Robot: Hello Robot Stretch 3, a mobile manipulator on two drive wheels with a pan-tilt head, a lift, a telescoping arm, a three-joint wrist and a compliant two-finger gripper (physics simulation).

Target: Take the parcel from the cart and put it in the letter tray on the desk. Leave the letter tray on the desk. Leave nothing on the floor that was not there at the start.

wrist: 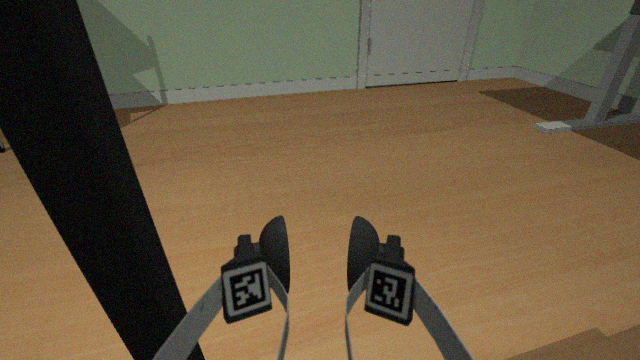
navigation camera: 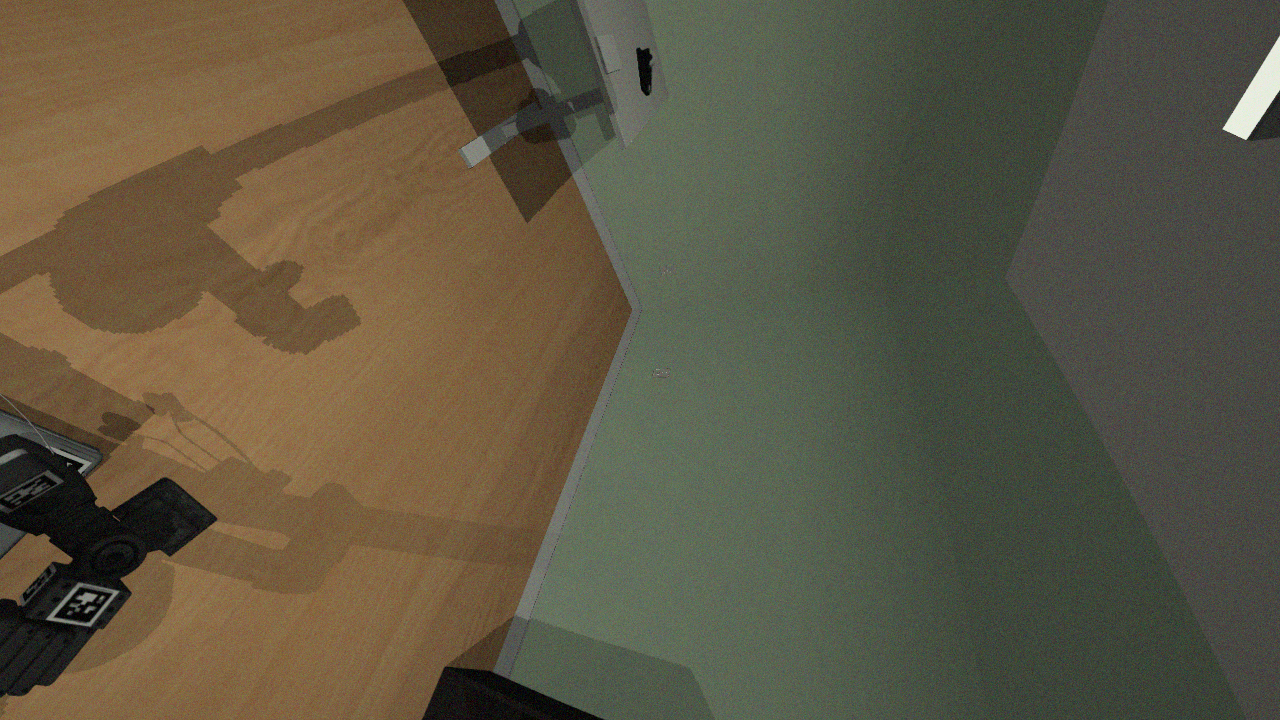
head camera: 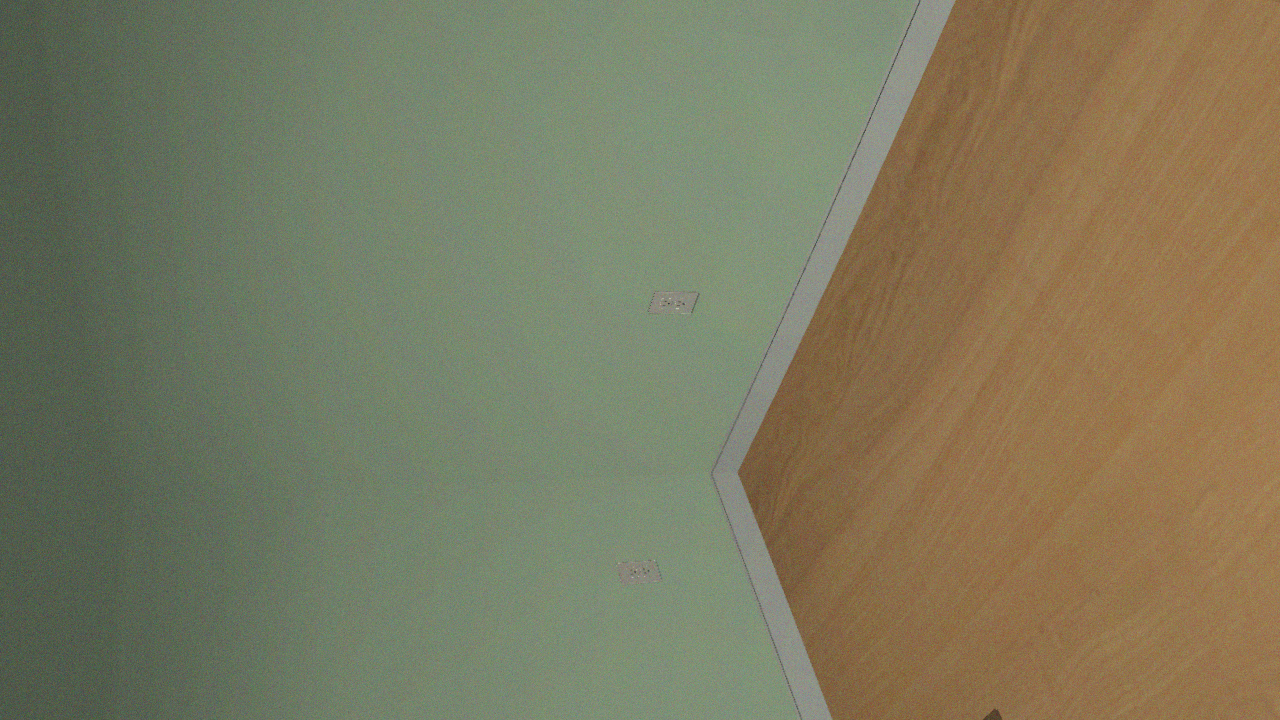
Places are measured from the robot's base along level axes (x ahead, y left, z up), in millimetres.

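Pixels of known places: gripper, fingertip midpoint: [wrist: 319, 241].
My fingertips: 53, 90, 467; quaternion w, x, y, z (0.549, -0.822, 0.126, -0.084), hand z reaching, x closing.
Behind a point stands the place of what it marks, as x, y, z.
My gripper [wrist: 319, 241] {53, 90, 467} is open in the wrist view, with its two dark fingertips apart and wood floor showing between them. The desk [navigation camera: 633, 111] {1570, -304, 721} shows in part at the top of the navigation view, with a pale flat item [navigation camera: 608, 53] {1485, -99, 730} and a small black object [navigation camera: 644, 71] {1789, -225, 739} on it. A grey leg of the desk [wrist: 615, 75] {1802, 971, 265} stands at the right of the wrist view. The parcel, the cart and the letter tray do not show in these views.
A black post [wrist: 90, 175] crosses the left of the wrist view. A closed door [wrist: 415, 40] {1318, 1985, 307} stands at the back. The head view shows a wall corner with two outlets [head camera: 673, 302] {1473, -1767, 401} [head camera: 640, 571] {2167, -1461, 396}. A black block [navigation camera: 492, 698] {-304, -1624, 102} shows at the navigation view's bottom edge.
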